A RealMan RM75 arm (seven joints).
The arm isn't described. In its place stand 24 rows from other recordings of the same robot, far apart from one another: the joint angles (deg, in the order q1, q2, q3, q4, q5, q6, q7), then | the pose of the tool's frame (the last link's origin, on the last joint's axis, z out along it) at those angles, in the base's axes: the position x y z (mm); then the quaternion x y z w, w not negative.
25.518 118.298 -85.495 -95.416 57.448 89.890 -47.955 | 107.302 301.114 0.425 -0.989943 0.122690 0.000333 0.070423
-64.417 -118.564 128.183 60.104 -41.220 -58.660 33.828 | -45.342 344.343 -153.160 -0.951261 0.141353 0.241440 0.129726
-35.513 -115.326 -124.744 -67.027 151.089 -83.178 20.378 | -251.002 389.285 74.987 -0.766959 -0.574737 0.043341 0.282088
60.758 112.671 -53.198 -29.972 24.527 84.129 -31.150 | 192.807 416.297 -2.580 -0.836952 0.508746 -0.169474 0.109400
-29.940 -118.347 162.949 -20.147 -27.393 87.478 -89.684 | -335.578 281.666 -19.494 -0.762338 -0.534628 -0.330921 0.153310
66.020 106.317 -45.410 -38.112 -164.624 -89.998 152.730 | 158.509 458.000 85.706 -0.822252 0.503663 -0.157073 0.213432
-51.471 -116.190 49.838 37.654 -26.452 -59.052 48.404 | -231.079 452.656 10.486 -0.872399 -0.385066 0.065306 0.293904
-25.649 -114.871 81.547 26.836 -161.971 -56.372 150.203 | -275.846 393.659 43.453 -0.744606 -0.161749 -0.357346 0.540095
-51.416 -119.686 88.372 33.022 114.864 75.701 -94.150 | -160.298 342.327 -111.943 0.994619 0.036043 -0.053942 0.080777
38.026 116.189 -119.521 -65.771 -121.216 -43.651 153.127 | 117.681 332.004 -133.835 -0.963309 0.231171 -0.007931 0.136132
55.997 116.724 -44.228 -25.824 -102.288 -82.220 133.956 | 101.484 419.663 -13.827 0.794567 -0.510050 -0.320816 0.074760
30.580 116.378 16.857 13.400 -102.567 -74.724 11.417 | 282.486 346.907 -16.535 -0.705586 0.199195 0.390971 0.556426
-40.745 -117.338 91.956 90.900 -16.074 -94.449 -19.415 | -116.599 363.772 19.640 -0.759222 -0.515170 0.140908 0.371923
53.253 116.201 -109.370 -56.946 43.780 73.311 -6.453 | 125.514 361.742 -97.227 -0.896442 0.345138 -0.231639 0.153673
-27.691 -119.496 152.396 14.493 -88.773 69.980 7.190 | -321.113 339.324 -6.456 -0.611893 -0.238907 -0.280437 0.699904
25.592 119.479 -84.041 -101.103 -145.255 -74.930 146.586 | 111.504 354.557 38.115 -0.929119 0.189213 -0.014971 0.317351
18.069 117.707 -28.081 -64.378 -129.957 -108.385 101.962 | 318.462 255.796 94.212 -0.903935 0.380141 0.135114 0.141907
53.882 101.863 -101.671 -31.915 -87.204 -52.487 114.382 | 164.631 455.789 -4.901 -0.954530 0.233829 0.027779 0.182826
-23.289 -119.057 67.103 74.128 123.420 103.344 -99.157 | -209.520 289.079 13.113 0.995173 0.095595 0.010806 0.019369
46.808 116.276 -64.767 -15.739 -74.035 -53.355 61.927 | 202.877 431.811 -42.838 -0.905825 0.186269 0.244278 0.291741
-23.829 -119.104 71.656 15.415 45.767 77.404 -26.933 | -275.827 321.111 -24.413 -0.831799 -0.083588 -0.362796 0.411707
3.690 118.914 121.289 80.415 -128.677 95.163 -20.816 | 314.657 232.160 55.925 -0.693365 0.706056 0.040576 0.138143
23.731 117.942 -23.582 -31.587 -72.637 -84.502 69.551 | 304.823 338.119 117.774 -0.687812 0.233908 0.518806 0.450602
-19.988 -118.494 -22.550 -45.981 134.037 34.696 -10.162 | -207.283 245.828 -174.904 -0.860454 -0.332572 -0.275456 0.270441
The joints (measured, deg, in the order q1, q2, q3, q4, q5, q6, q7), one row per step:
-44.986, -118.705, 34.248, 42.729, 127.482, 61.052, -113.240
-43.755, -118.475, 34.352, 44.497, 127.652, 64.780, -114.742
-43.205, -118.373, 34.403, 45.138, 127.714, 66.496, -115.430
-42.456, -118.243, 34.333, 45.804, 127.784, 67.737, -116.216
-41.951, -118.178, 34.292, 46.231, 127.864, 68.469, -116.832
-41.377, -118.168, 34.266, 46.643, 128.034, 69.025, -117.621
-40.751, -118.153, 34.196, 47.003, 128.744, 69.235, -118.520
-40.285, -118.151, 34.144, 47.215, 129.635, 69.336, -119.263
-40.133, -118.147, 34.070, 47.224, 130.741, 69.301, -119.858
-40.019, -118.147, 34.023, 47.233, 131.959, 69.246, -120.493
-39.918, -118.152, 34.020, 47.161, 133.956, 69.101, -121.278
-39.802, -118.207, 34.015, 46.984, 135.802, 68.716, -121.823
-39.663, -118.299, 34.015, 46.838, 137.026, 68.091, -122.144
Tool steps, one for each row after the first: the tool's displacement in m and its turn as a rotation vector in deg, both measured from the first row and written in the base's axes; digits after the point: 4 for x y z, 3 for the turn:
-0.0024, -0.0081, 0.0040, -2.015, -1.016, 0.047
-0.0037, -0.0122, 0.0050, -3.092, -1.543, 0.154
-0.0072, -0.0162, 0.0074, -3.649, -2.028, 0.763
-0.0097, -0.0188, 0.0087, -3.991, -2.369, 1.296
-0.0130, -0.0217, 0.0097, -4.282, -2.730, 2.118
-0.0184, -0.0246, 0.0107, -4.476, -2.631, 3.382
-0.0232, -0.0271, 0.0108, -4.753, -2.299, 4.524
-0.0268, -0.0286, 0.0103, -5.110, -1.731, 5.456
-0.0303, -0.0299, 0.0096, -5.504, -1.066, 6.406
-0.0355, -0.0319, 0.0082, -6.183, 0.218, 7.710
-0.0409, -0.0337, 0.0064, -6.676, 1.512, 8.914
-0.0451, -0.0348, 0.0053, -6.718, 2.454, 9.837

